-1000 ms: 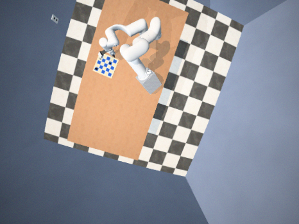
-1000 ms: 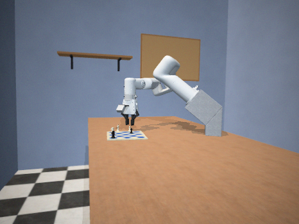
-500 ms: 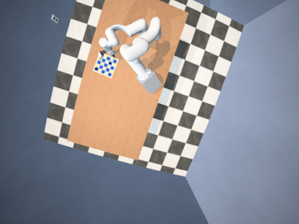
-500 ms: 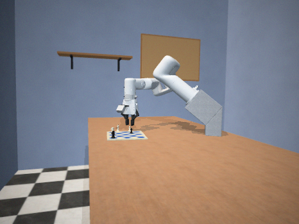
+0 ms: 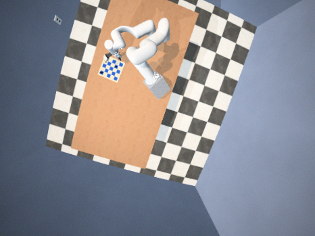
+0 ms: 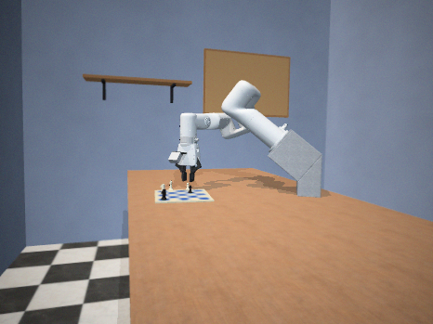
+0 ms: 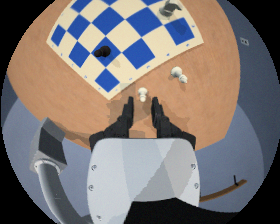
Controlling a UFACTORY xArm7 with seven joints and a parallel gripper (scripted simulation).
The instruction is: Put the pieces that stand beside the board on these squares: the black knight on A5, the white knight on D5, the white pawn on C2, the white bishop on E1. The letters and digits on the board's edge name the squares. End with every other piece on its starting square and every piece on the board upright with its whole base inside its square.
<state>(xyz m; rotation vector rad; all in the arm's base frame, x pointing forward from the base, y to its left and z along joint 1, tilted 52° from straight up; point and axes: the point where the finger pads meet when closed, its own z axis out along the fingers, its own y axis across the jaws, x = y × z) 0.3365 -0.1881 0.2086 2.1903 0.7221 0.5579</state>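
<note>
Right now my hand is 10 cm short of the chessboard, 10 cm to the right of it and 5 cm above it.
</note>
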